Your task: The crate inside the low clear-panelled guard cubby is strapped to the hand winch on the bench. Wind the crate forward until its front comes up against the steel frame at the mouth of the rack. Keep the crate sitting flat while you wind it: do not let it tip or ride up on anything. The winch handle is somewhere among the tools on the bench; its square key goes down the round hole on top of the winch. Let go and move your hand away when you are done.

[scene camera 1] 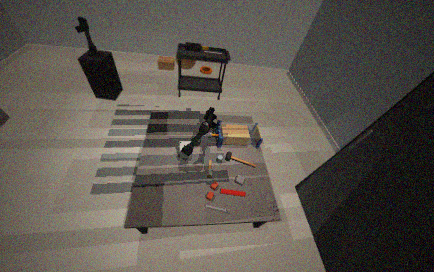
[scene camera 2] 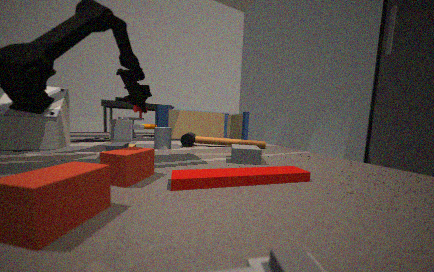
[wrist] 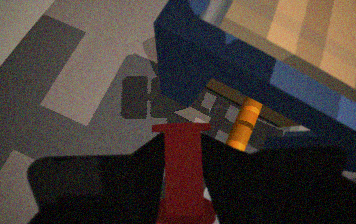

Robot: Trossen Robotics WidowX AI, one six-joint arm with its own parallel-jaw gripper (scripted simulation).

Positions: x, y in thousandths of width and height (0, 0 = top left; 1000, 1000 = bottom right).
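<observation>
Red bar (scene camera 2: 520, 653), out of frame in the wrist view. Blue frame (wrist: 535, 230). My gripper (wrist: 504, 614).
</observation>
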